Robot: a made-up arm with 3 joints. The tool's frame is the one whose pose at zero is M. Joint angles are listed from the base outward.
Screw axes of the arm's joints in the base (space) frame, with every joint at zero. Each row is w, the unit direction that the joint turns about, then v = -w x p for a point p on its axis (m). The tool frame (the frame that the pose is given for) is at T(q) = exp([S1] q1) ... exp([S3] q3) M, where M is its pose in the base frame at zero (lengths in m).
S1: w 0 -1 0 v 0.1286 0 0
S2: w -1 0 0 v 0 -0.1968 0.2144
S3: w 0 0 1 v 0.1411 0.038 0
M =
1 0 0 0.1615
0 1 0 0.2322
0 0 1 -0.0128
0 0 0 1
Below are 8 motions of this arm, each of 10 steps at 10 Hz.
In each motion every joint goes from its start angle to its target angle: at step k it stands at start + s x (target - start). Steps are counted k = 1, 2, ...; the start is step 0. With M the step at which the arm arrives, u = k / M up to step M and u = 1 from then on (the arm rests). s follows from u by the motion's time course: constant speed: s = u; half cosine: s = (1 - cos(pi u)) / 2; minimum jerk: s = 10 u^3 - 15 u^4 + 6 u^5.
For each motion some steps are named. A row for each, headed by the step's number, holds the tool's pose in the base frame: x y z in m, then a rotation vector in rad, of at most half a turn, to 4 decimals.
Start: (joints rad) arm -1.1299 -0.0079 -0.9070
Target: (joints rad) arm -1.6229 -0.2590 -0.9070
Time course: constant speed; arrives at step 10
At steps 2, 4, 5, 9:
2: -0.0898 0.0526 -0.0697 -0.5094 1.1646 -0.8222
4: -0.1165 0.0638 -0.0618 -0.5163 1.2768 -0.8369
5: -0.1294 0.0695 -0.0566 -0.5206 1.3326 -0.8454
9: -0.1765 0.0934 -0.0276 -0.5439 1.5529 -0.8866

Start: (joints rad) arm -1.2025 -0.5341 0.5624
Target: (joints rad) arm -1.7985 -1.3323 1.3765
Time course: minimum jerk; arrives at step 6
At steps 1, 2, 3, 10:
1: -0.0195 0.4222 0.0398 0.8114 0.9907 0.1645
2: 0.0028 0.4474 0.0785 0.9993 0.9624 0.1466
3: 0.0580 0.4678 0.1329 1.2703 0.8517 0.0730
10: 0.1708 0.4511 0.1802 1.5413 0.5179 -0.1410

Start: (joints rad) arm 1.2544 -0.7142 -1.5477
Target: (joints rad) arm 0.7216 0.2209 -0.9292
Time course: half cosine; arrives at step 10
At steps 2, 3, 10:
2: 0.2643 0.1224 0.1010 1.2306 -0.5012 -0.9005
3: 0.2538 0.0961 0.1034 1.1229 -0.5676 -0.9412
10: 0.1801 -0.0058 0.1576 0.1388 -0.7680 -0.9634

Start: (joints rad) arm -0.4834 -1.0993 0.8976
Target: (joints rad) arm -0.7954 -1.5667 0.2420
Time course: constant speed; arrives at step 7
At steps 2, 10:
2: 0.1089 0.4539 0.1981 1.2917 0.0499 0.2564
10: 0.1867 0.4243 0.1242 1.5234 0.4350 -0.4318

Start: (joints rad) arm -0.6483 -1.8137 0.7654
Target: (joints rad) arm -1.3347 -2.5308 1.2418
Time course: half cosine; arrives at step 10
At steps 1, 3, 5, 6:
1: 0.1856 0.3831 0.2998 1.7603 -0.2286 -0.0490
3: 0.2112 0.3558 0.3065 1.8223 -0.2934 -0.1747
5: 0.2514 0.3058 0.3022 1.8583 -0.4241 -0.4049
6: 0.2699 0.2779 0.2934 1.8413 -0.5011 -0.5331

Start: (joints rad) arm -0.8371 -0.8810 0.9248
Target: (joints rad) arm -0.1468 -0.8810 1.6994
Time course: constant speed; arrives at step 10
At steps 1, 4, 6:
1: 0.0265 0.4676 0.1666 1.0880 0.2291 0.5612
4: -0.0244 0.4684 0.1991 1.0363 -0.0714 0.8802
6: -0.0662 0.4648 0.2048 0.9704 -0.2659 1.0926

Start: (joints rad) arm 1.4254 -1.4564 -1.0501
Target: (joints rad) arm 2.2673 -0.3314 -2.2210
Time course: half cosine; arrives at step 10
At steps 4, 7, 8, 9, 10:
4: 0.2477 0.2722 0.2413 1.5323 -0.5965 -0.1948
7: 0.2466 0.0789 0.2319 1.8951 -0.8357 -0.6623
8: 0.2361 0.0398 0.2197 2.0422 -0.8667 -0.7488
9: 0.2291 0.0179 0.2096 2.1479 -0.8774 -0.7950
10: 0.2267 0.0110 0.2058 2.1863 -0.8791 -0.8090

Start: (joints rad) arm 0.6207 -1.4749 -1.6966
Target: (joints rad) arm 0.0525 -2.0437 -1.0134
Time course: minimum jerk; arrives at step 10
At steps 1, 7, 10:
1: 0.1573 0.3975 -0.0442 1.3653 0.7640 -0.8992
7: 0.1365 0.4884 0.0953 1.7380 0.9795 -0.5971
10: 0.1451 0.4895 0.1268 1.8460 0.9862 -0.5731

